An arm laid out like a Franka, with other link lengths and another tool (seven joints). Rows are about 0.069 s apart.
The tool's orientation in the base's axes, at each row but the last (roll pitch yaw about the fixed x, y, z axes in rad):
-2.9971, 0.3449, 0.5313
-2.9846, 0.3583, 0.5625
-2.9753, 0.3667, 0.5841
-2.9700, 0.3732, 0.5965
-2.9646, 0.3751, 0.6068
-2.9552, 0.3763, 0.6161
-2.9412, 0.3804, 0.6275
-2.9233, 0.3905, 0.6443
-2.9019, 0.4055, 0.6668
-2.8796, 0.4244, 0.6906
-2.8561, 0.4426, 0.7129
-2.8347, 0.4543, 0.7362
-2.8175, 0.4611, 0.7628
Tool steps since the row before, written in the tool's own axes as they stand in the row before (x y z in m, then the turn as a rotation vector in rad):
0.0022, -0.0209, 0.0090, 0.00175, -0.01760, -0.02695
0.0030, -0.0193, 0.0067, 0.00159, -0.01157, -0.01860
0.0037, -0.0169, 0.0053, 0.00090, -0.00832, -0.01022
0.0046, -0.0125, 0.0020, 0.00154, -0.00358, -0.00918
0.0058, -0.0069, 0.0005, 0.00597, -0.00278, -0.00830
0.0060, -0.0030, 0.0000, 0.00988, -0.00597, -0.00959
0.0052, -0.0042, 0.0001, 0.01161, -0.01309, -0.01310
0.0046, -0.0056, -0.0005, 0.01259, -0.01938, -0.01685
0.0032, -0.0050, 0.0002, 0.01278, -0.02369, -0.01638
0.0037, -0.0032, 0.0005, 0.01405, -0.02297, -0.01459
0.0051, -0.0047, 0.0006, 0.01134, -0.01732, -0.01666
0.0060, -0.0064, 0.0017, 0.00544, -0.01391, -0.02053
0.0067, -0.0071, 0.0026, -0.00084, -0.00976, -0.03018
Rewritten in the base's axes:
-0.0111, 0.0190, -0.0063, 0.00307, 0.01751, 0.02689
-0.0094, 0.0178, -0.0044, 0.00270, 0.01178, 0.01834
-0.0075, 0.0161, -0.0036, 0.00054, 0.00816, 0.01037
-0.0035, 0.0129, -0.0015, 0.00300, 0.00440, 0.00843
0.0007, 0.0089, -0.0015, 0.00644, 0.00602, 0.00587
0.0030, 0.0057, -0.0017, 0.00829, 0.01088, 0.00616
0.0017, 0.0063, -0.0012, 0.00737, 0.01797, 0.01003
0.0007, 0.0072, -0.0002, 0.00642, 0.02392, 0.01430
-0.0004, 0.0059, -0.0004, 0.00408, 0.02755, 0.01475
0.0007, 0.0047, -0.0012, 0.00451, 0.02760, 0.01248
0.0007, 0.0068, -0.0015, 0.00671, 0.02157, 0.01400
-0.0003, 0.0086, -0.0024, 0.00661, 0.01552, 0.01897
-0.0010, 0.0095, -0.0032, 0.00991, 0.00897, 0.02878

